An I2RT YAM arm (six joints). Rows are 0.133 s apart.
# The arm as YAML. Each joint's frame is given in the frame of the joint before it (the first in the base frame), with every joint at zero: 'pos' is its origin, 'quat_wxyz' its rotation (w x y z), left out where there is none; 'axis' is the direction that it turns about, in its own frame. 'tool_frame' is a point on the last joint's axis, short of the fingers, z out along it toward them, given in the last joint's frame.
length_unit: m
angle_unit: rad
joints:
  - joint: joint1
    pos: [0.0, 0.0, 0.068]
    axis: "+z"
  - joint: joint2
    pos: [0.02, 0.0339, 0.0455]
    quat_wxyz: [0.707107, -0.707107, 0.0, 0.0]
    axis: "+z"
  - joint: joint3
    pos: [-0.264, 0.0, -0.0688]
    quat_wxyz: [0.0, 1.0, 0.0, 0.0]
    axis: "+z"
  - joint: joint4
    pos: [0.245, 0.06, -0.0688]
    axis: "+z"
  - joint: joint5
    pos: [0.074, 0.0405, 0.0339]
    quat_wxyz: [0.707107, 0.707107, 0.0, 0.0]
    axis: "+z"
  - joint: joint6
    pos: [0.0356, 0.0, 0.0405]
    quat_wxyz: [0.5, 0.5, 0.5, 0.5]
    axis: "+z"
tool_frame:
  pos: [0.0, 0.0, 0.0]
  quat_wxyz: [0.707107, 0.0, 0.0, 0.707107]
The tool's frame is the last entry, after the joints.
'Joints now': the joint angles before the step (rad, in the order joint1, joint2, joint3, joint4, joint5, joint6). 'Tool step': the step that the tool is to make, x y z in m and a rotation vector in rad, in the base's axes. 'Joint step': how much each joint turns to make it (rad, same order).
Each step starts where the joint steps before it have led.
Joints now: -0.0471, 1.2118, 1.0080, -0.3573, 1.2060, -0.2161
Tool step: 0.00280, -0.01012, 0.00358, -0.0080, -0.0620, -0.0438
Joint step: -0.0385, 0.0083, 0.0000, 0.0725, 0.0065, -0.0019
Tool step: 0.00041, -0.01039, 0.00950, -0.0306, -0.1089, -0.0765
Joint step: -0.0378, -0.0003, 0.0001, 0.1132, 0.0432, -0.0023
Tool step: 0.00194, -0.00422, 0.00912, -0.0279, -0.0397, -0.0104
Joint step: -0.0149, 0.0000, -0.0001, 0.1131, 0.0030, -0.0737
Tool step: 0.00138, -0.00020, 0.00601, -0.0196, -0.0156, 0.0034
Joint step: 0.0000, -0.0001, 0.0000, 0.0727, 0.0007, -0.0573
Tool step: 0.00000, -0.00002, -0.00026, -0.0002, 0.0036, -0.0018
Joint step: 0.0000, 0.0004, 0.0000, -0.0021, 0.0019, -0.0011
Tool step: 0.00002, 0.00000, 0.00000, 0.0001, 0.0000, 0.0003
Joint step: 0.0000, 0.0000, 0.0001, -0.0002, -0.0003, 0.0001
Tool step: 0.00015, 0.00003, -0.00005, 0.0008, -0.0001, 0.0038
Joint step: 0.0000, 0.0001, 0.0000, -0.0001, -0.0039, 0.0001
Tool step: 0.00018, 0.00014, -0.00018, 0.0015, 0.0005, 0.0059
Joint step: 0.0004, -0.0001, -0.0001, -0.0016, -0.0057, 0.0009
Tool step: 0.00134, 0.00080, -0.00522, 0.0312, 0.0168, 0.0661
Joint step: 0.0004, 0.0000, 0.0000, -0.0557, -0.0705, 0.0371
